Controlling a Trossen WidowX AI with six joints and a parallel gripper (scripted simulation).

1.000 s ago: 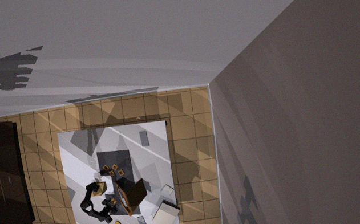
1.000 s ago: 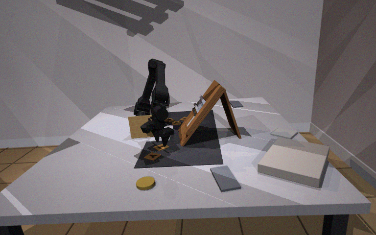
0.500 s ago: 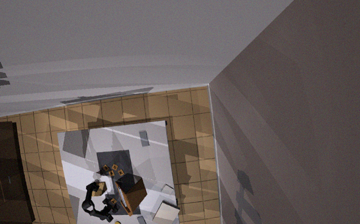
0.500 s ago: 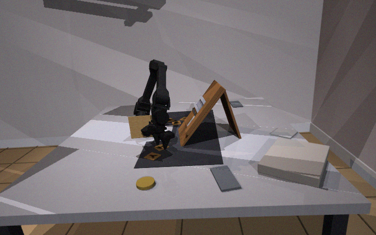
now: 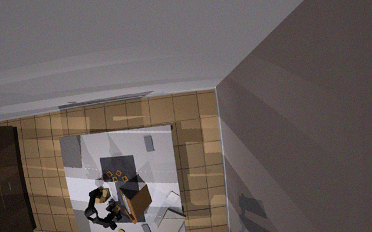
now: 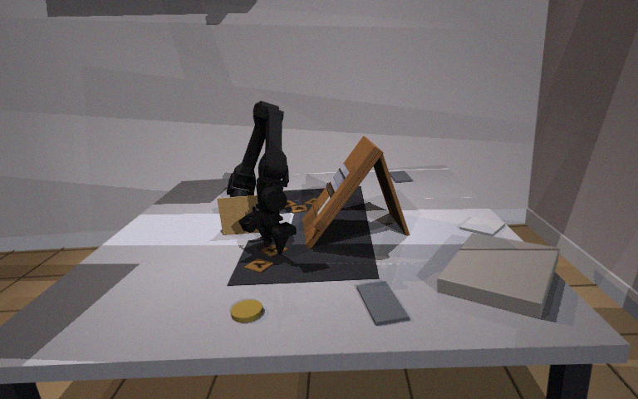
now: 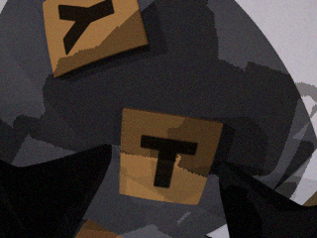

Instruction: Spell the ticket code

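The white ticket lies 150 mm ahead of my gripper tip, 120 mm to the left of it and 90 mm above it. Round my gripper tip: letter tile: right at my gripper tip; yellow disc: 20 mm ahead, 310 mm to the right, 10 mm above; dark mat: 40 mm ahead, 210 mm to the left.
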